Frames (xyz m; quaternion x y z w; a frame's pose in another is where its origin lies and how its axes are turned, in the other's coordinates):
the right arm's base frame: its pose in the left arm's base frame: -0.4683 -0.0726 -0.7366 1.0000 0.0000 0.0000 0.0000
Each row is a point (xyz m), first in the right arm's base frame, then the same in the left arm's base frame.
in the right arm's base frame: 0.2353 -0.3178 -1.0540
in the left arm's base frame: -0.2330 0.2452 0.3174
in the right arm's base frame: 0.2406 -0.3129 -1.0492
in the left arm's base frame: -0.2277 0.2403 0.3126
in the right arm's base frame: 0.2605 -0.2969 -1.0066
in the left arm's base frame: -0.2078 0.2243 0.2700
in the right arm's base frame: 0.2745 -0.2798 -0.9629
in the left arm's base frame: -0.1938 0.2072 0.2263
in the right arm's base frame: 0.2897 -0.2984 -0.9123
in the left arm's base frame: -0.1786 0.2258 0.1757
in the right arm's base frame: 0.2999 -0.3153 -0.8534
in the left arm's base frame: -0.1684 0.2427 0.1168
